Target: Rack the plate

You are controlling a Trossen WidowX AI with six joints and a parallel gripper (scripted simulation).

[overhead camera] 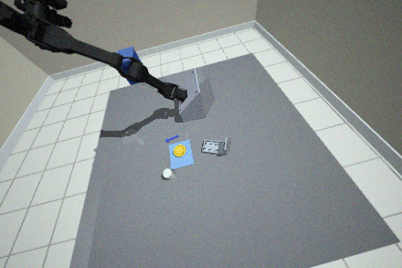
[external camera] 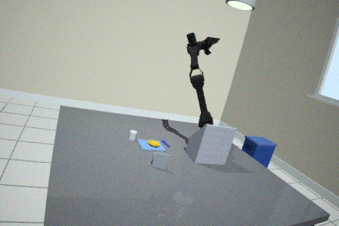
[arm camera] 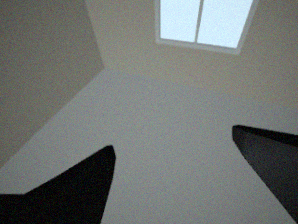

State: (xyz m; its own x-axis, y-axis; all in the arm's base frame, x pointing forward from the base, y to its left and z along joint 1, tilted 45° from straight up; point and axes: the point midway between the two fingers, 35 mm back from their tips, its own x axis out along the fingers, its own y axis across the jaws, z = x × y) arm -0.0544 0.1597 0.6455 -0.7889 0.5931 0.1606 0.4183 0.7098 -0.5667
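Right now my gripper tip is 72 cm above the yellow plate, 38 cm short of it and 25 cm to the right of it. Also, from my gripper tip: grey dish rack: 71 cm below, 45 cm to the left, 40 cm ahead; white cup: 71 cm below, 50 cm ahead, 18 cm to the left; blue utensil: 73 cm below, 28 cm ahead, 19 cm to the left.
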